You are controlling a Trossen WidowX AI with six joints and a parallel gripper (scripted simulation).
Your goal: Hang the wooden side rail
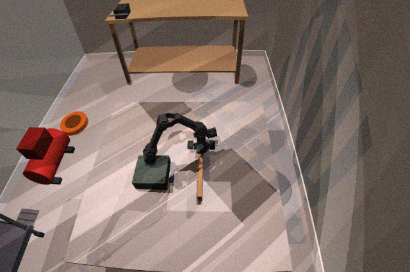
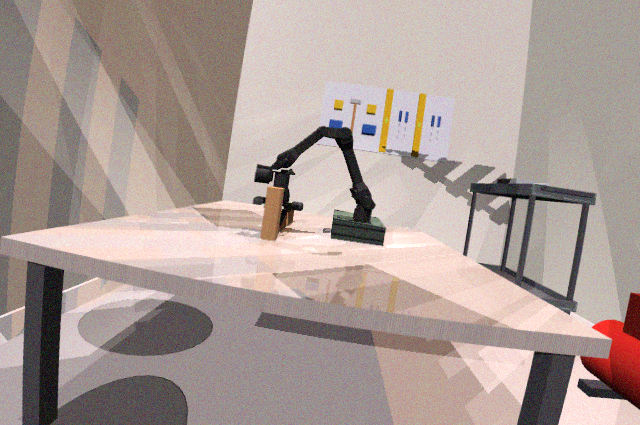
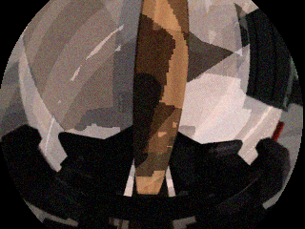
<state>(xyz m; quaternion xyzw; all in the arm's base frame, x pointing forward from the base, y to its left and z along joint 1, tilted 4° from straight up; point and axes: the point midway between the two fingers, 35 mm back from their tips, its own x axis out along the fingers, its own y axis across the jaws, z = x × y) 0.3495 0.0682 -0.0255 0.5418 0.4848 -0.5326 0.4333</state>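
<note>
Right now the wooden headboard post is 100 mm to the left of my gripper tip, 50 mm above it and 10 mm ahead of it.
</note>
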